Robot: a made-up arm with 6 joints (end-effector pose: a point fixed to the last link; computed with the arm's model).
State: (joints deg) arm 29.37 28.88 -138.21 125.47 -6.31 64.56
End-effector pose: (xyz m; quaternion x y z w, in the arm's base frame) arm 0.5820 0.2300 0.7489 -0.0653 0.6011 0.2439 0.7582
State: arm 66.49 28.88 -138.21 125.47 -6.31 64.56
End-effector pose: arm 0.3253 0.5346 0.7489 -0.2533 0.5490 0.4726 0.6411
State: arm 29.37 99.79 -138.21 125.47 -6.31 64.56
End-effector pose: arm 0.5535 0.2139 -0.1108 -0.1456 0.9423 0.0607 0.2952
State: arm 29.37 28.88 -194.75 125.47 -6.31 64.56
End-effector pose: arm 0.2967 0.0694 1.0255 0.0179 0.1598 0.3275 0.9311
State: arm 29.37 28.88 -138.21 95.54 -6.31 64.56
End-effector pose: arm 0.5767 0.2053 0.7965 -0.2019 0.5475 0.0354 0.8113
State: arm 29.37 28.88 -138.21 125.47 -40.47 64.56
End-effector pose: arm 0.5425 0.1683 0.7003 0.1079 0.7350 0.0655 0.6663
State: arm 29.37 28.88 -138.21 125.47 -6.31 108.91
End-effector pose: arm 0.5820 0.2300 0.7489 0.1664 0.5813 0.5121 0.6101
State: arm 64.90 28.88 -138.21 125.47 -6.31 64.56
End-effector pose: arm 0.3400 0.5254 0.7489 -0.2456 0.5525 0.4637 0.6476
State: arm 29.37 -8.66 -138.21 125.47 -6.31 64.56
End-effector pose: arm 0.2541 0.0454 1.0424 -0.0106 0.3180 0.3075 0.8968
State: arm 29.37 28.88 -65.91 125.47 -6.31 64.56
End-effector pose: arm 0.4646 0.1639 0.2323 -0.1467 0.9457 0.0567 0.2843
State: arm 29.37 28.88 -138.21 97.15 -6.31 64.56
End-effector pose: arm 0.5774 0.2061 0.7938 -0.1948 0.5514 0.0468 0.8098
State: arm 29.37 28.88 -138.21 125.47 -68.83 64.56
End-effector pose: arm 0.4804 0.1365 0.6778 0.2451 0.7972 -0.0877 0.5448
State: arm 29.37 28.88 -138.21 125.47 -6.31 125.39
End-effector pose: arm 0.5820 0.2300 0.7489 0.2480 0.5515 0.5942 0.5304
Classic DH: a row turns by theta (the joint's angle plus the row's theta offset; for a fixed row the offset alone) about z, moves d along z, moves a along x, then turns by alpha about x. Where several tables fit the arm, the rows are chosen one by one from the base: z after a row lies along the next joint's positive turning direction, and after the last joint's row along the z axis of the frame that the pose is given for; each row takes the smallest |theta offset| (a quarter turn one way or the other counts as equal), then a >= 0, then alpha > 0; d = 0 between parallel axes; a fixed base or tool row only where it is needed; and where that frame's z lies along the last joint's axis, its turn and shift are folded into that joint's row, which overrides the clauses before.
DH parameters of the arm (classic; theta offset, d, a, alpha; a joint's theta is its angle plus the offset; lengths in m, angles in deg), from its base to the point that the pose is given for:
joint 1: 0 0.342 0 -90
joint 2: -79.3 0 0.3124 0
joint 3: 79.3 0 0.078 -90
joint 4: 0 0.345 0 90
joint 5: 0 0 0.092 -90
joint 6: 0 0.118 0 0

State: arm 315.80 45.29 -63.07 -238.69 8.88 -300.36
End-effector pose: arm 0.2740 -0.3531 0.0760 0.3663 0.9077 -0.0107 0.2043
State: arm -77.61 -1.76 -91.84 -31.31 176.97 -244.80
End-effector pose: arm 0.0104 -0.2849 0.6594 -0.2708 -0.6932 -0.5451 0.3860
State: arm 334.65 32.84 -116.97 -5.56 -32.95 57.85
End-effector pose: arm 0.5747 -0.2571 0.7457 -0.4189 0.3134 -0.8238 0.2183
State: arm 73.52 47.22 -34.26 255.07 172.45 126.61
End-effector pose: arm 0.1878 0.2715 0.2503 0.0374 0.1391 0.8747 0.4628
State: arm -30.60 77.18 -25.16 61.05 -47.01 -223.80
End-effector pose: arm 0.0389 -0.1745 0.0148 -0.2287 -0.8928 0.2849 0.2635
